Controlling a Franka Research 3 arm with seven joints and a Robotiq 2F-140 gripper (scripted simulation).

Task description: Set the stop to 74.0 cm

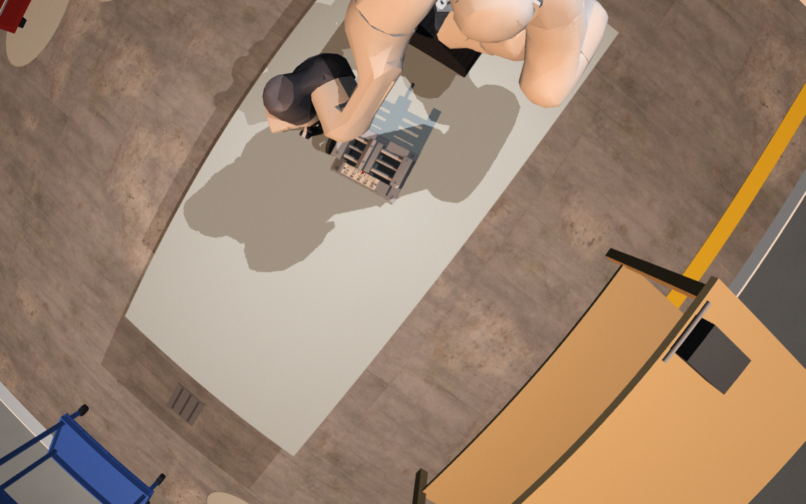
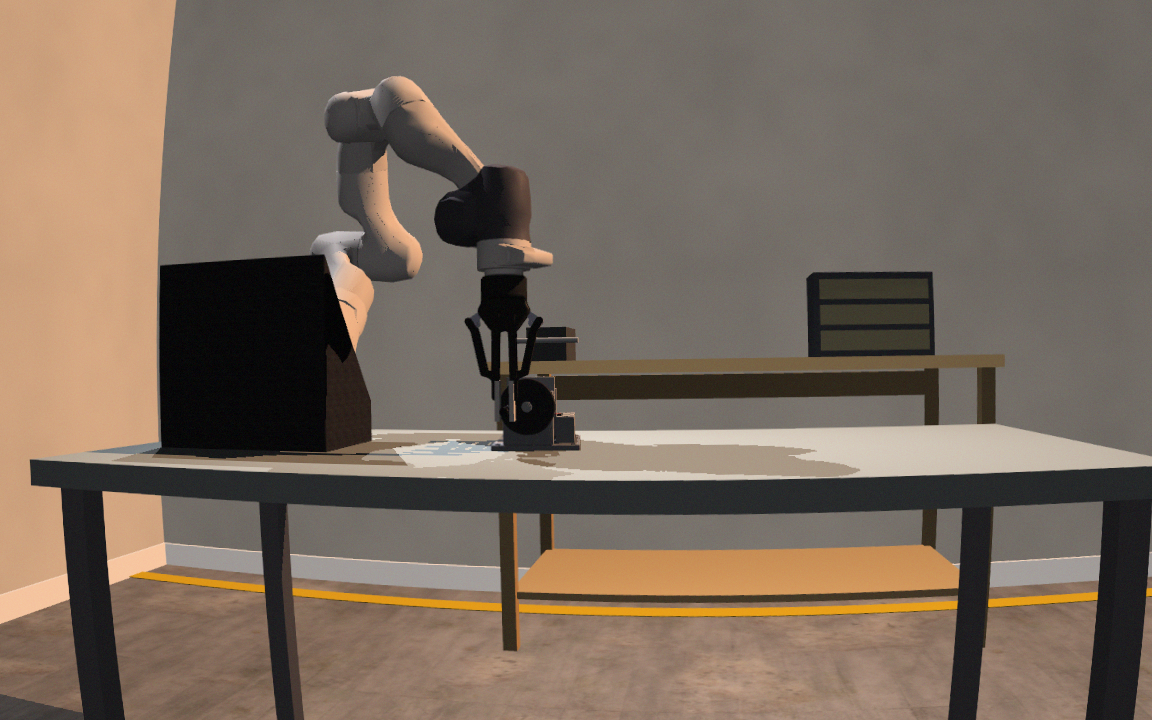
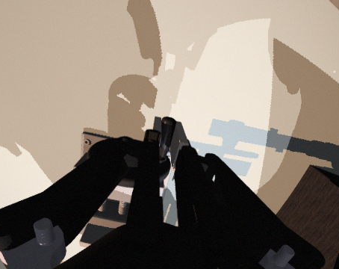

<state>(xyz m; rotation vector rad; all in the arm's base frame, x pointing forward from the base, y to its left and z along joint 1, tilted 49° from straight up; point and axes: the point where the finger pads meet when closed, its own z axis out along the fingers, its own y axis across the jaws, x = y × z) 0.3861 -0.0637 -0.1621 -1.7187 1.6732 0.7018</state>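
The black handwheel lies 20 mm to the left of my hand, 20 mm below it and 10 mm ahead of it.
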